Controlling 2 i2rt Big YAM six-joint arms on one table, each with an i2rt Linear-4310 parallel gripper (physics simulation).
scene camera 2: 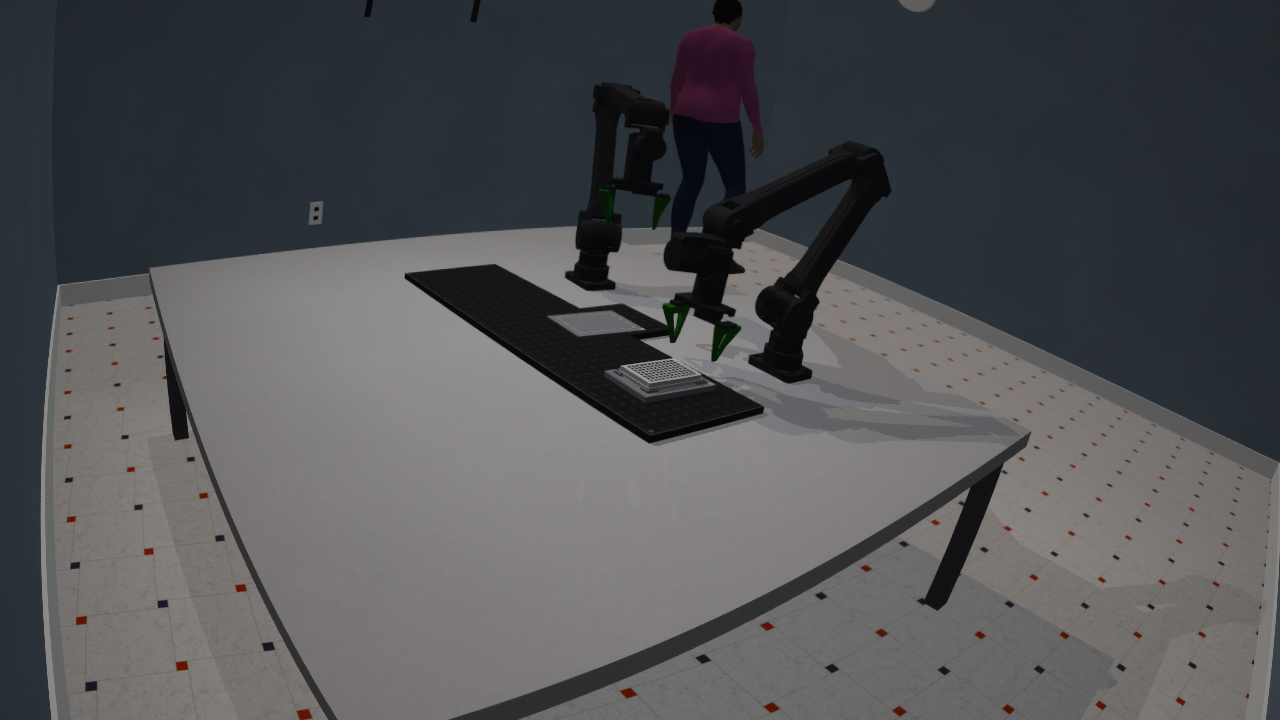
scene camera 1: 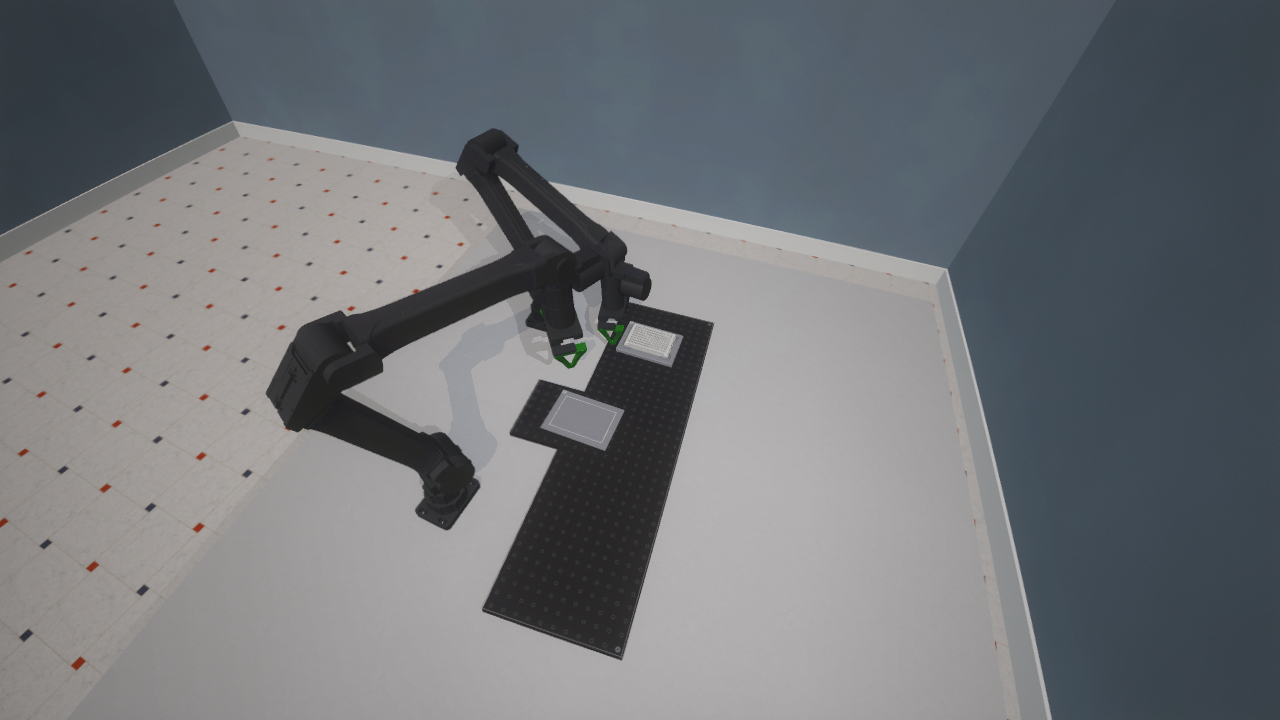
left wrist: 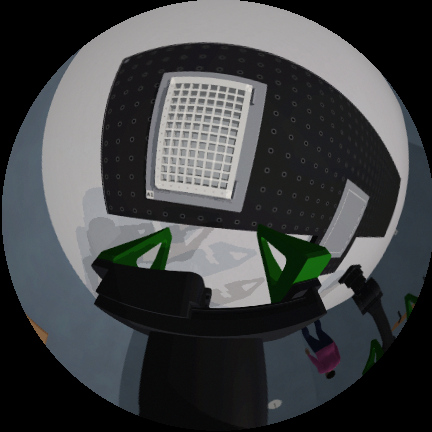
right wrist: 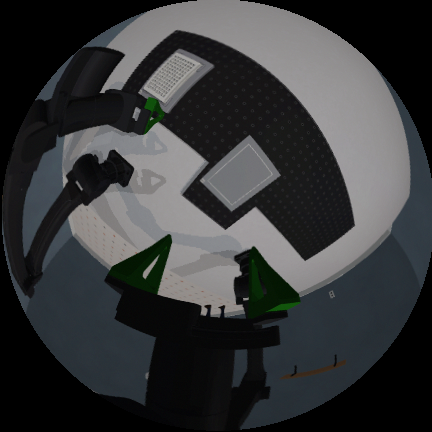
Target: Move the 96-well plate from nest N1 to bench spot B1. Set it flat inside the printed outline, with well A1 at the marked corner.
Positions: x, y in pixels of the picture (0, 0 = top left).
Labels:
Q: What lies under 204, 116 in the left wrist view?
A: A white well plate.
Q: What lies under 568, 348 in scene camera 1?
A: My right gripper.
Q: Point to a grey rectangle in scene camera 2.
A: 600, 322

